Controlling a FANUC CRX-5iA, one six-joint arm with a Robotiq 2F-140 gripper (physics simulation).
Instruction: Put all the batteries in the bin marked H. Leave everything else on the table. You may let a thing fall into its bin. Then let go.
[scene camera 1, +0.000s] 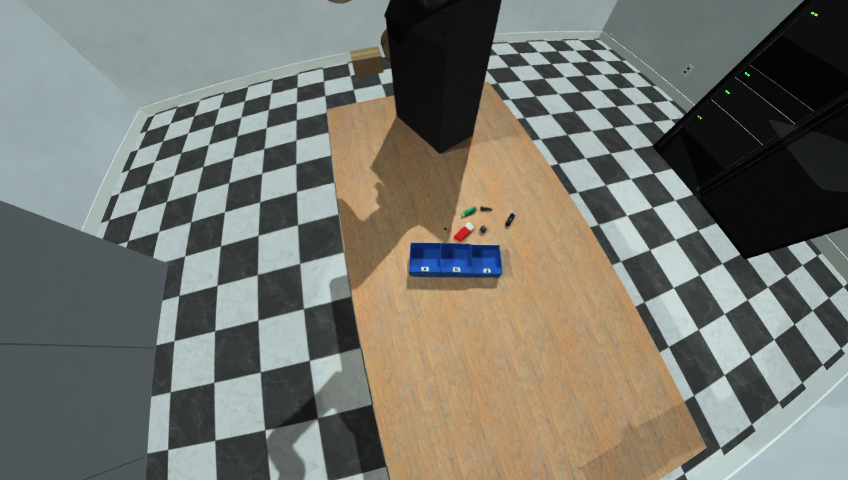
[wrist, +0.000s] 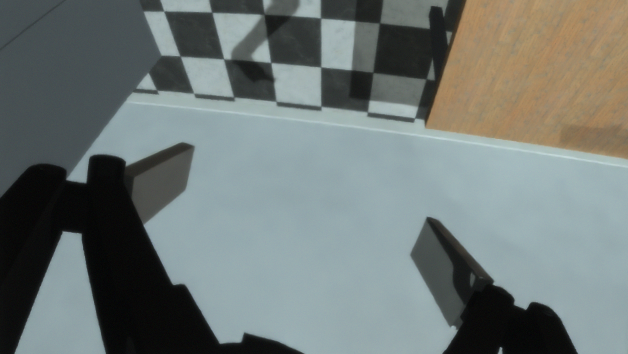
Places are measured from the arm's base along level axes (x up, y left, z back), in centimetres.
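Where they show: gripper, fingertip midpoint: (wrist: 307, 203).
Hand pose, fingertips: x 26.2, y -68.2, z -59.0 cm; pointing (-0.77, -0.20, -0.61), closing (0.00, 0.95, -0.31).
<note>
After its pixels a point has its place.
A green cylinder (scene camera 1: 468, 211) @[y -4.1, x -45.5, z -41.8 cm] and a black cylinder (scene camera 1: 509, 220) @[y 6.9, x -45.5, z -49.0 cm] lie on the table behind the bins in the scene view and look like batteries; they are too small to be sure. Three joined blue bins stand in a row. The middle bin (scene camera 1: 465, 272) @[y -13.8, x -42.6, z -60.3 cm] has a small label that looks like H, hard to read. No loose items can be made out inside the bins. My gripper (wrist: 307, 203) @[y -68.2, x 26.2, z -59.0 cm] is wide open and empty in the wrist view, facing the wall and away from the items. The gripper does not show in the scene view.
A red and white block (scene camera 1: 463, 231) @[y -8.5, x -45.5, z -47.7 cm], a small dark round thing (scene camera 1: 483, 228) @[y -2.4, x -45.2, z -48.9 cm], a thin black piece (scene camera 1: 486, 208) @[y 2.1, x -45.9, z -42.4 cm] and a tiny dark thing (scene camera 1: 445, 228) @[y -13.1, x -45.9, z -44.8 cm] lie near the bins on the table (scene camera 1: 505, 356) @[y -11.7, x -46.8, z -83.6 cm] (wrist: 540, 65) @[y -21.9, x -46.8, z -94.1 cm]. A tall black pedestal (scene camera 1: 437, 77) @[y -4.2, x -19.6, z -11.5 cm] stands at the back.
</note>
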